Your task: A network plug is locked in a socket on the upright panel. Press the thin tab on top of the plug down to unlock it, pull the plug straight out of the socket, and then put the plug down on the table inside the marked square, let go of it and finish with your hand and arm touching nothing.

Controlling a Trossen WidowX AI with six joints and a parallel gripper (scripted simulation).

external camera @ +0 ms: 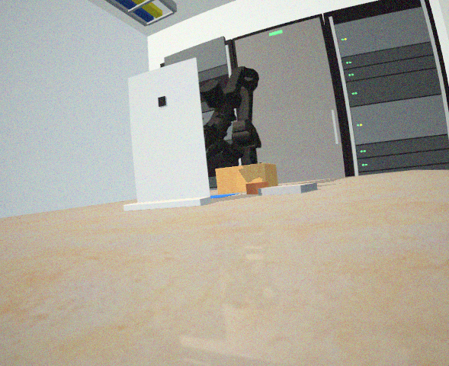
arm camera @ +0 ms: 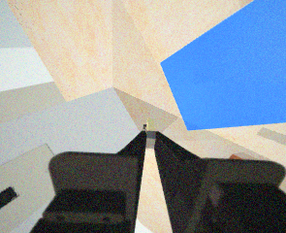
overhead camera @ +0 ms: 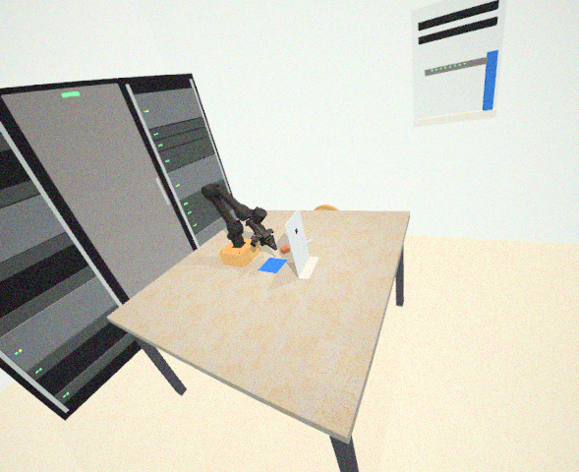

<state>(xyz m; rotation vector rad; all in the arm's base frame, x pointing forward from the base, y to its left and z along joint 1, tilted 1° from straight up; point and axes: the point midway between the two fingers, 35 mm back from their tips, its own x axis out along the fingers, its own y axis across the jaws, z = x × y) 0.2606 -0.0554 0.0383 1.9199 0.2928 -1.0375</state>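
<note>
My gripper tip is now 50 mm past the blue marked square and 100 mm above it. Also, from my gripper tip: network plug (right at my gripper tip); white upright panel (150 mm ahead, 20 mm to the right, 40 mm above); flat grey slab (50 mm ahead, 210 mm to the left, 90 mm below).
</note>
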